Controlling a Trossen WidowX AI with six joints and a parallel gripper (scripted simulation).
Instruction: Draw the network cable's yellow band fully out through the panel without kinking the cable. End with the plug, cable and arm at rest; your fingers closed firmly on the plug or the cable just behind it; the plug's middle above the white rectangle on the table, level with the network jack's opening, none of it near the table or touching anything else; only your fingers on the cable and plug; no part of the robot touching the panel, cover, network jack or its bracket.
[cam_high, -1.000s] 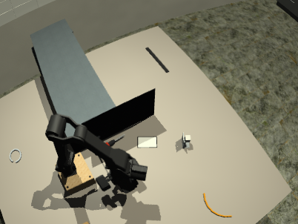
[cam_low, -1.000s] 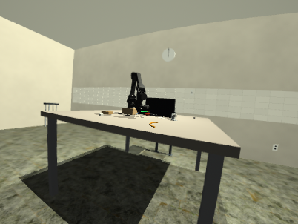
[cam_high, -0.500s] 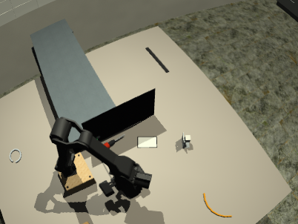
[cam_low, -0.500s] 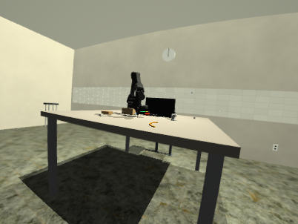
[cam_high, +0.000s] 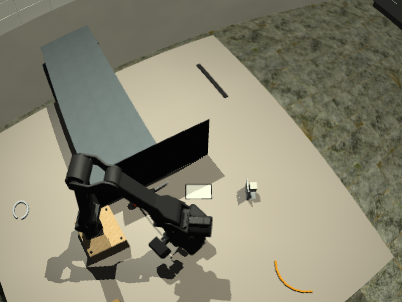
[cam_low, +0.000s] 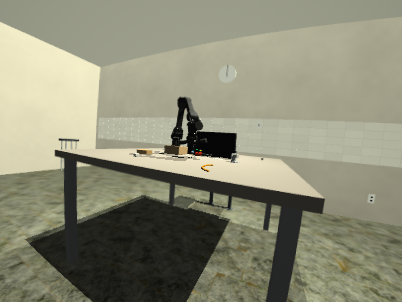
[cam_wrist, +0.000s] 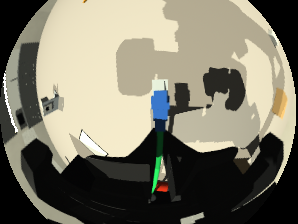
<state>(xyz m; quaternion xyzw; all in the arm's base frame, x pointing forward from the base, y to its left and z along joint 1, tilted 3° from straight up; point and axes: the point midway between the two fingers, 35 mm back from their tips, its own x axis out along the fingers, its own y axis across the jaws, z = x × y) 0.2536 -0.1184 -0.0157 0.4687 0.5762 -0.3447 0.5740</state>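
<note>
My hand is 10 mm short of the blue plug, 30 mm to the left of it and 10 mm above it. The rest, counted from my hand: long grey cover (120 mm behind, 670 mm to the left, 40 mm above); then network jack (280 mm ahead, 60 mm to the left, 20 mm below); then white rectangle (130 mm ahead, 140 mm to the left, 60 mm below).
</note>
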